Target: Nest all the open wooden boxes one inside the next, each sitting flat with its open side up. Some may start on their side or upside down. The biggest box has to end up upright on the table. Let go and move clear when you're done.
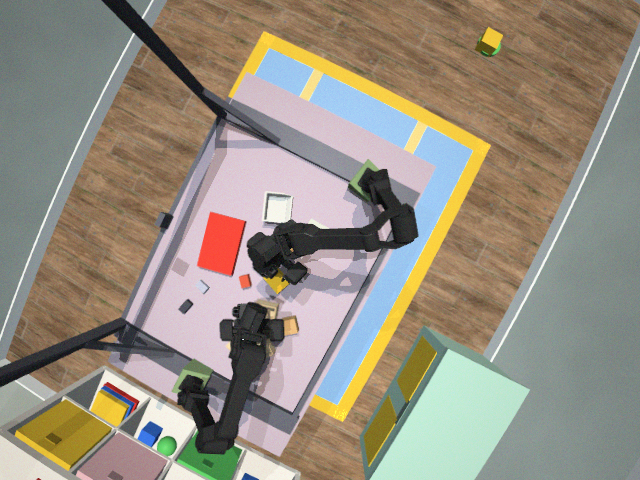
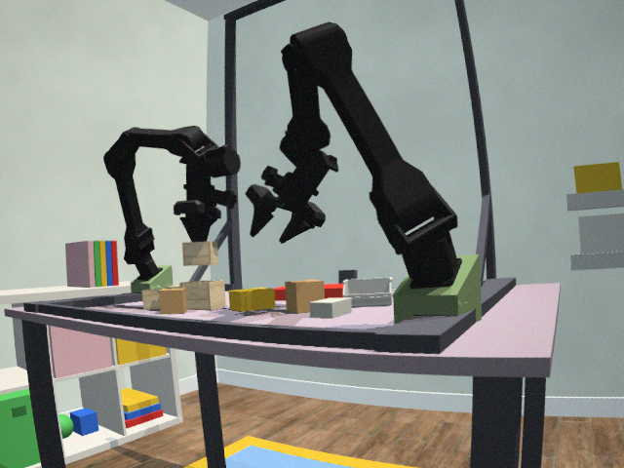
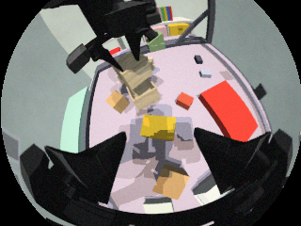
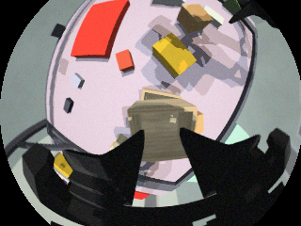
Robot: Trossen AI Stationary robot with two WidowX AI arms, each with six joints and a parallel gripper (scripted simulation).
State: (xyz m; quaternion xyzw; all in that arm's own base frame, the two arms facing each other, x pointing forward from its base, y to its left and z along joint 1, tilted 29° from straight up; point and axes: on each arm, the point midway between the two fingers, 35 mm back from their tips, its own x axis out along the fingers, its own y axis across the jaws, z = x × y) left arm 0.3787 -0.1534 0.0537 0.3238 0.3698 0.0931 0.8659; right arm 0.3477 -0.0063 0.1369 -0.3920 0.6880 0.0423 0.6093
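My right gripper is now 9 cm short of the tan box, 3 cm to the right of it and 14 cm above it. Also, from my right hand: pale block: 6 cm behind, 34 cm to the left, 16 cm below; then flat red slab: 28 cm behind, 8 cm to the left, 15 cm below; then red cube: 13 cm behind, 4 cm to the left, 15 cm below.
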